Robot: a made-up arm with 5 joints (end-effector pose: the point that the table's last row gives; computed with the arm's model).
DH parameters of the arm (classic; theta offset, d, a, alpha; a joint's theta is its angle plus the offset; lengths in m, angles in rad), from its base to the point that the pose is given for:
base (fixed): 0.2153 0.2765 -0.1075 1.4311
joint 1: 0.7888 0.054 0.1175 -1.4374
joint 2: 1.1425 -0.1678 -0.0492 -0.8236
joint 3: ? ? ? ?
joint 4: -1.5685 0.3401 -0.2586 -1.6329
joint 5: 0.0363 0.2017 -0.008 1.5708
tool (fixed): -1.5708 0.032 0 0
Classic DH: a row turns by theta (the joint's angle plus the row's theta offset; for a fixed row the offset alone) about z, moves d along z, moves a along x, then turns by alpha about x.
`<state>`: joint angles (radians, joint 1 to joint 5).
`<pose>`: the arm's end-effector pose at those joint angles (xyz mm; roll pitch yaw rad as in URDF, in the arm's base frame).
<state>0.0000 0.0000 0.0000 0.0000 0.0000</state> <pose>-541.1 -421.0 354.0 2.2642 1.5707 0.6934</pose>
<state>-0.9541 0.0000 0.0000 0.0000 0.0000</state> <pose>-314.2 -314.0 752.0 -1.2837 0.6268 -2.9982</pose>
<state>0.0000 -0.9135 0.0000 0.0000 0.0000</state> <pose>-659.4 -2.6 349.2 -2.5417 0.9393 1.4991</pose>
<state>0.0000 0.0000 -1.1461 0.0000 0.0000</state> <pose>-541.1 -318.9 -42.1 3.1415 0.4246 1.5707</pose>
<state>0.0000 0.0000 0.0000 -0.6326 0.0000</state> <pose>-369.9 -434.5 471.4 -1.6275 0.9395 3.1255</pose>
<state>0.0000 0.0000 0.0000 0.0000 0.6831</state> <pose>-519.1 -418.8 354.0 1.5641 1.5707 0.6764</pose>
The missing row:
joint 3: -1.3796 0.3612 -0.0617 1.5346
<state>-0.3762 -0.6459 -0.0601 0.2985 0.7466</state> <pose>-651.1 -35.6 446.4 -2.9929 1.3082 1.8045</pose>
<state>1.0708 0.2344 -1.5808 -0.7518 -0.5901</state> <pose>215.8 -335.6 -92.0 2.7792 0.7401 2.1959</pose>
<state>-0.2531 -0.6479 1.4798 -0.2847 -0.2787</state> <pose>-240.5 178.1 776.1 -0.2285 0.1818 -2.4812</pose>
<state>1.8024 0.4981 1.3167 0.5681 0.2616</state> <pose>-185.3 -368.1 -224.9 1.7609 -0.8156 -1.6010</pose>
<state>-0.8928 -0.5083 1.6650 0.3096 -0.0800</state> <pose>-76.1 228.9 813.2 -0.8016 -0.0936 -1.8305</pose>
